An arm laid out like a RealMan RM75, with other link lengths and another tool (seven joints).
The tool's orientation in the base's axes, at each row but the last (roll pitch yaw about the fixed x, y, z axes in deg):
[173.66, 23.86, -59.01]
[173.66, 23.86, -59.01]
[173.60, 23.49, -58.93]
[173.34, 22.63, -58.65]
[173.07, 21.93, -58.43]
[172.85, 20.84, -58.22]
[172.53, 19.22, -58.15]
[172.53, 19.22, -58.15]
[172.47, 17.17, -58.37]
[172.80, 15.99, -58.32]
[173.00, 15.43, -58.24]
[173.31, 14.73, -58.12]
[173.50, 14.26, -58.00]
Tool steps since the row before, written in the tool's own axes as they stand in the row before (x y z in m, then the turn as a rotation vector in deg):
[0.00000, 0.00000, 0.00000, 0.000, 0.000, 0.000]
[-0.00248, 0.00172, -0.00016, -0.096, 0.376, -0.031]
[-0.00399, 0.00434, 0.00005, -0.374, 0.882, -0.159]
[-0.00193, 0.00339, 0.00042, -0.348, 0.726, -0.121]
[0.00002, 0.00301, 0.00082, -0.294, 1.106, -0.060]
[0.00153, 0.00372, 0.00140, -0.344, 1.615, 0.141]
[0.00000, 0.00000, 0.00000, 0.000, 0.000, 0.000]
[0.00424, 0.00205, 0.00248, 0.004, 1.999, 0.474]
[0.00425, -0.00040, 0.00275, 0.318, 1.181, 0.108]
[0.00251, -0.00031, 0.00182, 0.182, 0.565, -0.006]
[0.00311, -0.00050, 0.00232, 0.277, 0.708, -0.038]
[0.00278, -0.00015, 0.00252, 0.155, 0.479, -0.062]
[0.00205, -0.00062, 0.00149, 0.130, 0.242, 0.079]
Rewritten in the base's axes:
[0.00000, 0.00000, 0.00000, 0.000, 0.000, 0.000]
[-0.00255, 0.00095, 0.00132, -0.348, -0.140, 0.105]
[-0.00550, 0.00076, 0.00199, -0.860, -0.237, 0.384]
[-0.00385, -0.00025, 0.00072, -0.730, -0.161, 0.323]
[-0.00271, -0.00149, -0.00043, -1.034, -0.400, 0.289]
[-0.00271, -0.00297, -0.00141, -1.535, -0.598, 0.179]
[0.00000, 0.00000, 0.00000, 0.000, 0.000, 0.000]
[-0.00027, -0.00403, -0.00347, -1.770, -1.023, -0.200]
[0.00173, -0.00274, -0.00391, -0.842, -0.892, -0.048]
[0.00107, -0.00158, -0.00246, -0.373, -0.461, 0.024]
[0.00143, -0.00190, -0.00311, -0.436, -0.623, 0.046]
[0.00096, -0.00182, -0.00314, -0.303, -0.400, 0.074]
[0.00123, -0.00112, -0.00201, -0.151, -0.228, -0.082]

